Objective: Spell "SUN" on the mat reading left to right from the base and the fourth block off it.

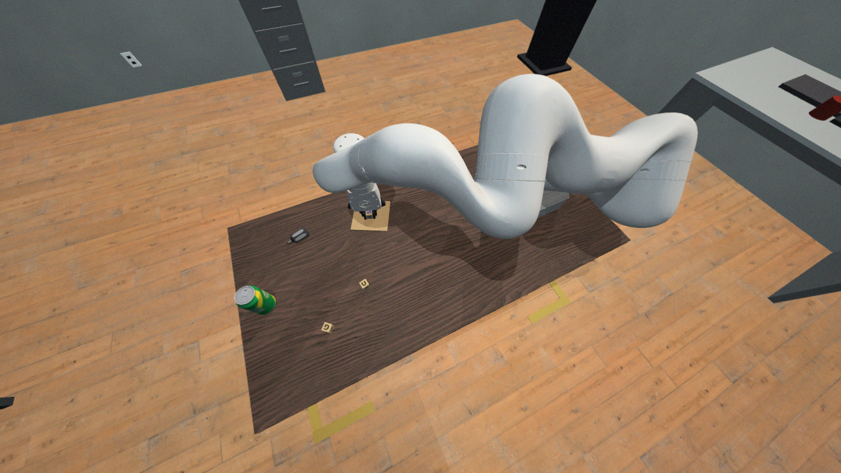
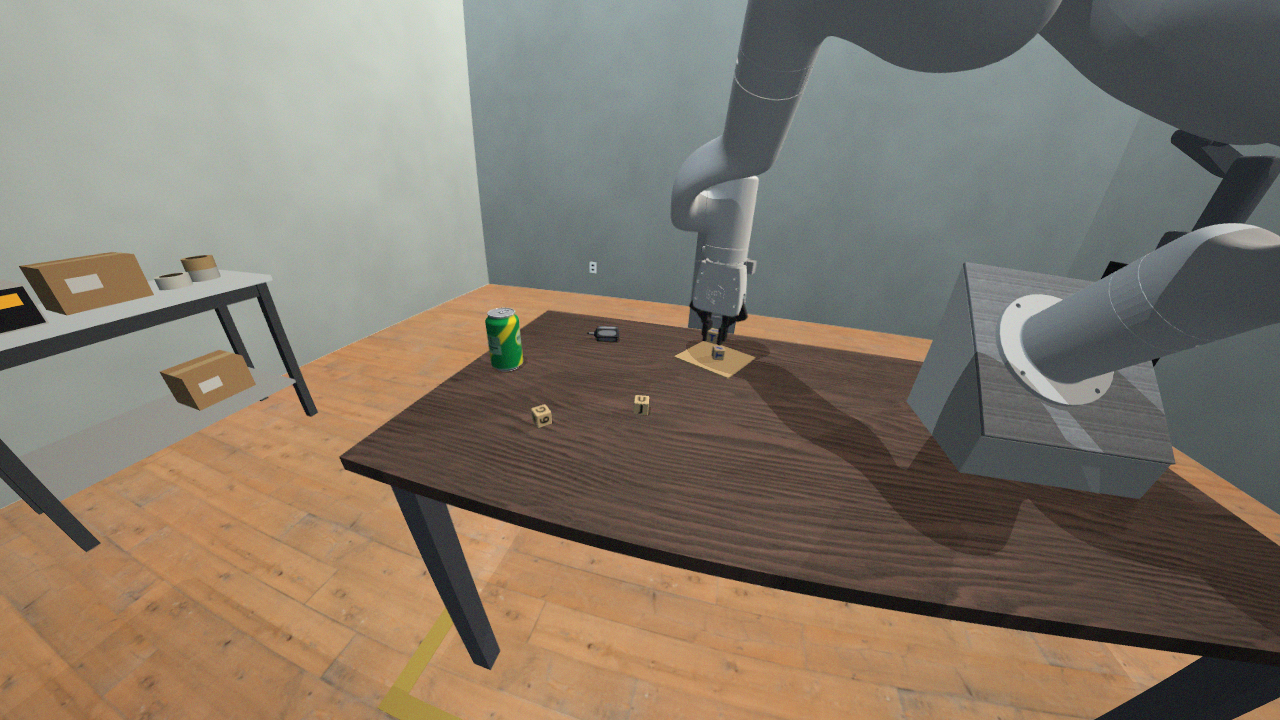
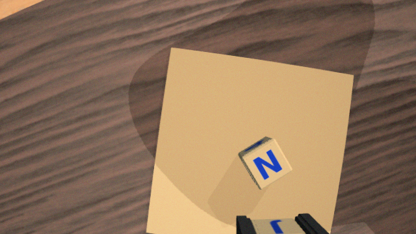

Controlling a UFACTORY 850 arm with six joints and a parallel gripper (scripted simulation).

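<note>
My hand is 1 cm past the n block, 4 cm to the left of it and 6 cm above it. Round my hand: s block 1 cm below; tan mat 1 cm behind, 4 cm to the right, 8 cm below; u block 9 cm ahead, 23 cm to the left, 7 cm below.
</note>
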